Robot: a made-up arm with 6 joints.
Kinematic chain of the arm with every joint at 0, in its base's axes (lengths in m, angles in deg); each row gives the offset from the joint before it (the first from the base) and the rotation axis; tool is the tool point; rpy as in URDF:
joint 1: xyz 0 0 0.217 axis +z
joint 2: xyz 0 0 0 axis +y
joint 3: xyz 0.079 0 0.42 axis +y
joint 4: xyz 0.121 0 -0.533 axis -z
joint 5: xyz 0 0 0 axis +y
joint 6: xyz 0.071 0 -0.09 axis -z
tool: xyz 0 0 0 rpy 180 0 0
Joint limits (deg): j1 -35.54..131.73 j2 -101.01..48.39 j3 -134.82..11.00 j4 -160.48..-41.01 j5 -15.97..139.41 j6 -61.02..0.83
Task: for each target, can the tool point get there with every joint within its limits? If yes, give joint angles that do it. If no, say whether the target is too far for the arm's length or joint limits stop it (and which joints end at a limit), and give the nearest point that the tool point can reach.
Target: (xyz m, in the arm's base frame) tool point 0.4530 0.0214 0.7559
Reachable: yes | joints 8.78 -33.18 -51.34 -149.41 93.67 -48.21
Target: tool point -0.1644 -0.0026 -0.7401
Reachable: no: joint limits stop it (at a limit: joint 1, joint 2, joint 4) | nearest point -0.1657 0.1535 -0.2069 | short by 0.556 m
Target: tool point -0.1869 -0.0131 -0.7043
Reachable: no: joint limits stop it (at a limit: joint 1, joint 2) | nearest point -0.1694 0.1500 -0.2058 | short by 0.525 m
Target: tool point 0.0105 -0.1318 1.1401
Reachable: yes | joints 37.84 -41.25 -112.75 -85.90 113.33 -21.20
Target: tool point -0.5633 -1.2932 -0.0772
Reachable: no: too far | nearest point -0.4047 -0.9291 0.3369 | short by 0.574 m
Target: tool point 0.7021 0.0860 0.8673
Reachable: yes | joints 12.20 14.54 -109.73 -145.66 122.67 -13.01
